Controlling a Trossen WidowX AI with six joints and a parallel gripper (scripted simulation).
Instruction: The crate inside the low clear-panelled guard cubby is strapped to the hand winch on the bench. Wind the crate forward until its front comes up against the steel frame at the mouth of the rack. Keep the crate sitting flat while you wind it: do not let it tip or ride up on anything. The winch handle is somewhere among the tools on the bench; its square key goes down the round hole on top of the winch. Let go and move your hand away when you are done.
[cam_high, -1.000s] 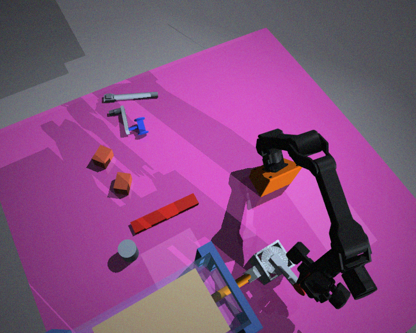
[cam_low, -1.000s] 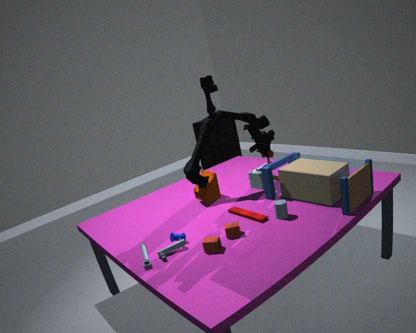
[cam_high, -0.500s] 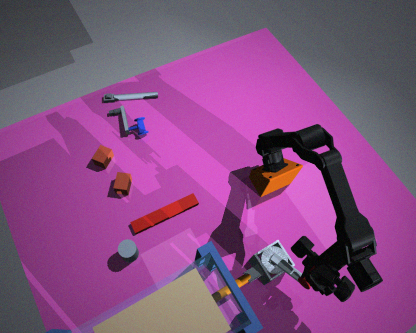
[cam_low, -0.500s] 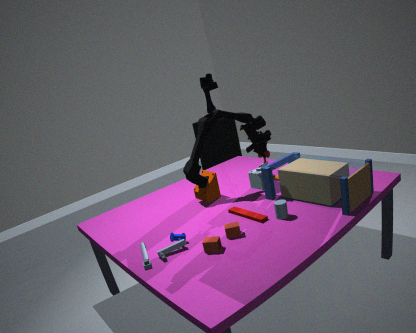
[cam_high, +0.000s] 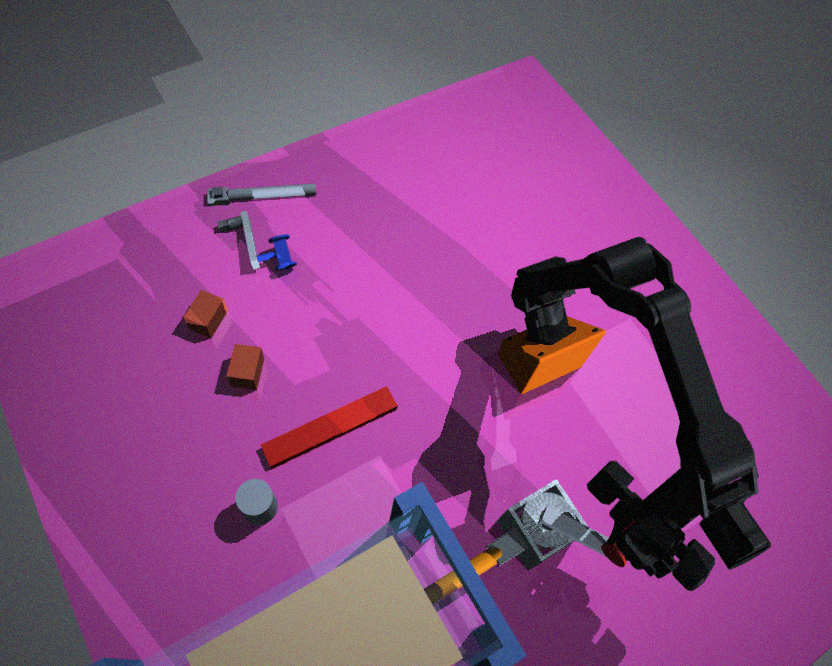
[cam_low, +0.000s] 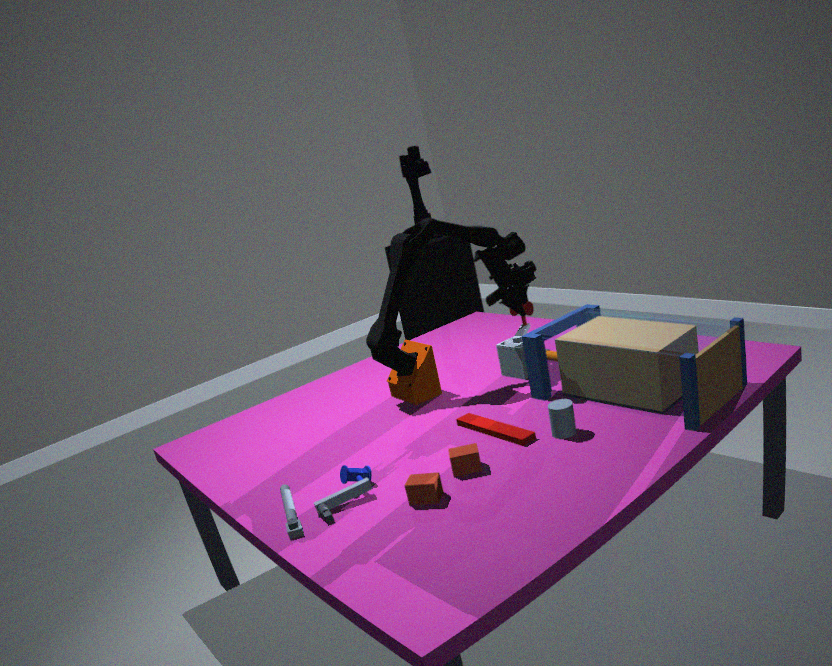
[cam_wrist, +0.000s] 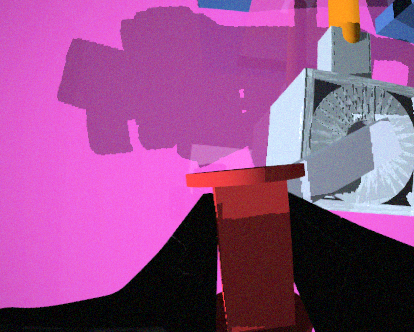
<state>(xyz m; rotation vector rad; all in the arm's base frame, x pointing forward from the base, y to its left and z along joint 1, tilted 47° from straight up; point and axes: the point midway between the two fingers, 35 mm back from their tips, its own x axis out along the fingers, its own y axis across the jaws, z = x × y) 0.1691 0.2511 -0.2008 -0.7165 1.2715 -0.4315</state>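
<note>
Now: the winch handle 30 mm to the right of my gripper tip and 30 mm below it. Also, from my gripper tip: red knob: 20 mm behind; then blue steel frame: 190 mm ahead, 110 mm to the right, 30 mm below; then grey winch: 100 mm to the right, 100 mm below, 10 mm ahead.
</note>
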